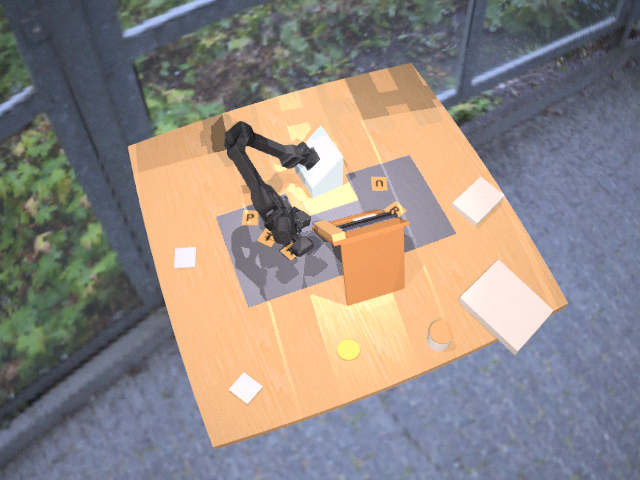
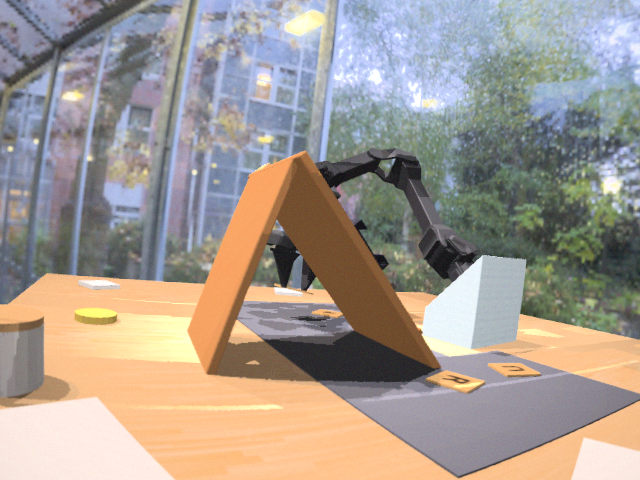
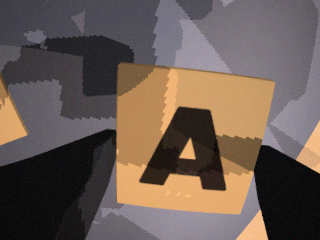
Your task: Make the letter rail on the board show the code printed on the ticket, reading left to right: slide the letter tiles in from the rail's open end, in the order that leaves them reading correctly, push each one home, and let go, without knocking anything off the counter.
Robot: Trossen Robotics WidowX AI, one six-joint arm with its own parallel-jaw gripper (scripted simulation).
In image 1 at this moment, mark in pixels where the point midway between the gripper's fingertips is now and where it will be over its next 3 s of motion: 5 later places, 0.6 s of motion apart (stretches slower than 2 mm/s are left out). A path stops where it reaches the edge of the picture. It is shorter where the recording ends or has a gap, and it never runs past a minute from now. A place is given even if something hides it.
My gripper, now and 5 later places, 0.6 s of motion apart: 292, 250; 304, 248; 313, 228; 339, 219; 370, 214; 390, 210
